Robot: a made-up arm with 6 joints.
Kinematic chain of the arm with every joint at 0, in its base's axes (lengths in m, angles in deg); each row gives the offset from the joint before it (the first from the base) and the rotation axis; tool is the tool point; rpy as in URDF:
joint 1: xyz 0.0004 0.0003 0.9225 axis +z
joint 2: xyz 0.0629 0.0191 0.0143 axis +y
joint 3: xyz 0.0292 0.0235 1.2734 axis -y
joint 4: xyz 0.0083 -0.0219 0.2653 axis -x
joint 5: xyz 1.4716 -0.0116 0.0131 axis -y
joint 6: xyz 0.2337 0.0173 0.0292 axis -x
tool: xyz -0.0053 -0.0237 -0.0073 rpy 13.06 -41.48 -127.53
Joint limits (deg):
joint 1: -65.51..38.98
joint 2: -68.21..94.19
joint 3: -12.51..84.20
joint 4: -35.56..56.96
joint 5: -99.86..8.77
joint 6: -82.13..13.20
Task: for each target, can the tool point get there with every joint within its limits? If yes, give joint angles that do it. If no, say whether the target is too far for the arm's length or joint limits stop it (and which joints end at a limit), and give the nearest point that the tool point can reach.
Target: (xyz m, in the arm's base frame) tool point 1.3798 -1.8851 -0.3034
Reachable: yes | joints -54.45 81.36 18.35 41.73 -3.88 -72.29
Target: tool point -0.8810 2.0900 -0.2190
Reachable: no: joint limits stop it (at a limit: joint 1, joint 2, joint 3, joint 4, joint 5, joint 6) | nearest point 0.6891 0.7535 -0.5980 | short by 2.096 m
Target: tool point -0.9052 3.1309 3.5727
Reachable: no: too far | nearest point -0.8788 2.1072 2.8169 | short by 1.273 m
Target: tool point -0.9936 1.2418 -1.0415
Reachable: no: joint limits stop it (at a limit: joint 1, joint 2, joint 3, joint 4, joint 6) | nearest point 0.6755 0.7328 -0.7135 | short by 1.776 m
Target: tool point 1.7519 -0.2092 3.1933
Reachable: yes | joints -6.62 13.27 41.93 39.36 -14.73 -53.73
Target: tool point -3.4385 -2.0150 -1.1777
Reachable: no: too far | nearest point -2.3942 -1.4030 1.9208 | short by 3.327 m
